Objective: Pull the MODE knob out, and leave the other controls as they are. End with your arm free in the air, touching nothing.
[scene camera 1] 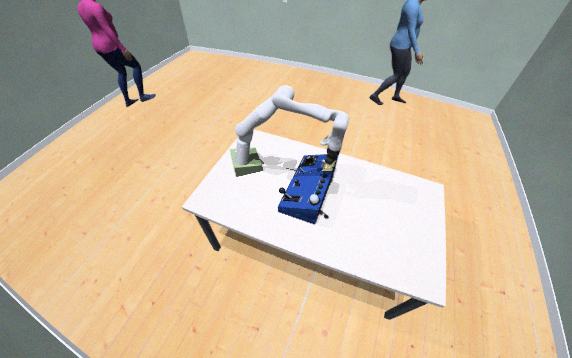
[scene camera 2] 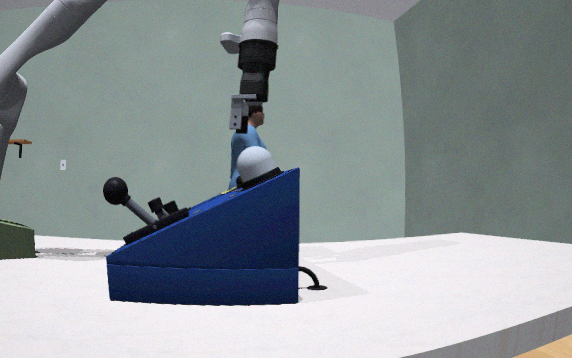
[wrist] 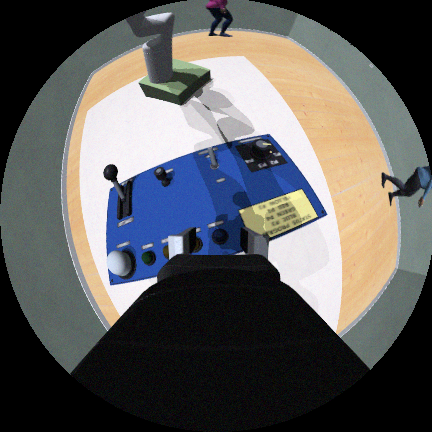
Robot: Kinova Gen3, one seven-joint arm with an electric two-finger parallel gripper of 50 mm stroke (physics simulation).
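Frame: origin at the arm's base, x ahead, y left, z up, level; centimetres.
Seen in the pictures: gripper, between the fingertips: (scene camera 1: 325,165) (scene camera 2: 238,131) (wrist: 217,236); arm's base, origin of its link: (scene camera 1: 241,160) (wrist: 160,76).
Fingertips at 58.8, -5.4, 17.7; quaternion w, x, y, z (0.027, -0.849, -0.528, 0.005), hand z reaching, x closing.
Offsets run from my fingertips to a thing's top centre, as dx, dy, dz. "pt": to the spot under its first point.
The MODE knob @(pt +1.4, -0.6, -8.7) (scene camera 1: 325,175) (wrist: 220,236) is a dark round knob on the sloped face of the blue console (scene camera 1: 305,186) (scene camera 2: 240,250) (wrist: 145,200), between the row of round lamps and the yellow card. How far it stands out is hard to tell. In scene camera 2 it is not clearly visible, as the white dome stands in front. My gripper (scene camera 1: 328,164) (scene camera 2: 240,129) (wrist: 217,236) is open and empty. In scene camera 2 its fingertips hang above the console, apart from it. In the wrist view the knob shows between the two fingers, beyond them.
The console also bears a white dome @(pt -2.1, -22.5, -6.3) (scene camera 1: 314,199) (scene camera 2: 256,162) (wrist: 120,263), a ball-topped lever @(-22.8, -17.0, -9.9) (scene camera 2: 116,191) (wrist: 111,172), a small black joystick @(-15.3, -5.9, -12.7) (wrist: 161,174), a metal toggle @(-14.7, +6.2, -13.5) (wrist: 213,157), a rotary selector @(-12.2, +17.9, -13.4) (wrist: 261,146) and a yellow card @(+2.7, +12.4, -8.8) (wrist: 277,214). Two people stand beyond the table.
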